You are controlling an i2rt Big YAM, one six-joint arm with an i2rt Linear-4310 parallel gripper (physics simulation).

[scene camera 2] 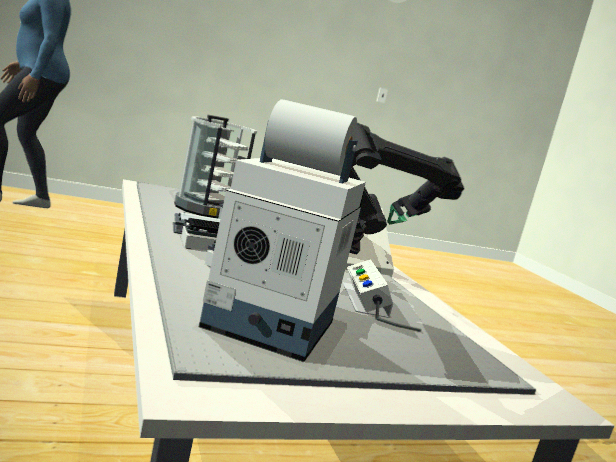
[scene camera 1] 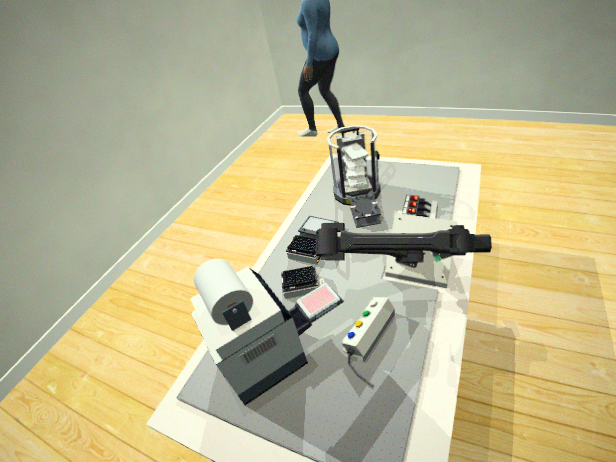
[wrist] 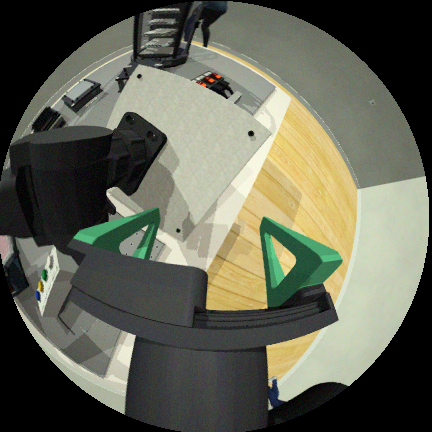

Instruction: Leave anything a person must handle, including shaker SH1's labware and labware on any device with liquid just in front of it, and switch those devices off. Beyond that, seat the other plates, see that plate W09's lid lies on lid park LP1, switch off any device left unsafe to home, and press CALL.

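My gripper is open and empty, its green fingers wide apart above the arm's base plate and table edge. A pink plate lies on the dark tray of the big roll-topped device. Two black-topped units and a pale-topped flat unit stand along the table's far side. A dark flat device stands before the plate tower. Red-lit switches stand beside the base. The button box has white, green, yellow and blue buttons. Labels and liquid are unreadable.
The arm reaches over the base plate and partly hides a black-topped unit. A person in blue is beyond the tower's end of the table. A blue leg shows low in the wrist view.
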